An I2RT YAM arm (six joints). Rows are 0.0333 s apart.
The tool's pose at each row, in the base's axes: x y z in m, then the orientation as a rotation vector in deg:
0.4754, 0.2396, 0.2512, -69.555, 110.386, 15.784
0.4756, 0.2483, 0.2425, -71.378, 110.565, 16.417
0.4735, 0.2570, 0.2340, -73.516, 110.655, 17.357
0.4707, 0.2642, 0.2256, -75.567, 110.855, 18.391
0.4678, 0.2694, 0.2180, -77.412, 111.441, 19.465
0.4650, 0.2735, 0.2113, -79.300, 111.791, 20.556
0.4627, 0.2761, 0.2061, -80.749, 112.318, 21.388
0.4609, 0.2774, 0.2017, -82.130, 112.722, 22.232
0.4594, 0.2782, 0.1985, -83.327, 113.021, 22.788
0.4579, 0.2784, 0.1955, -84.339, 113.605, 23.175
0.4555, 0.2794, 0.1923, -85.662, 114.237, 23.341
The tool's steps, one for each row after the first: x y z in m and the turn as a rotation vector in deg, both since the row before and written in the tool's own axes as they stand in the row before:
0.0007, 0.0063, 0.0106, -1.390, 0.654, -0.733
0.0008, 0.0079, 0.0094, -1.732, 0.627, -0.838
0.0017, 0.0075, 0.0084, -1.772, 0.667, -0.696
0.0023, 0.0063, 0.0069, -1.774, 0.882, -0.376
0.0023, 0.0054, 0.0059, -1.750, 0.732, -0.500
0.0021, 0.0040, 0.0043, -1.396, 0.767, -0.249
0.0023, 0.0028, 0.0033, -1.338, 0.650, -0.267
0.0018, 0.0021, 0.0023, -1.033, 0.590, -0.301
0.0021, 0.0019, 0.0019, -0.897, 0.768, -0.101
0.0017, 0.0030, 0.0023, -0.922, 1.023, -0.284

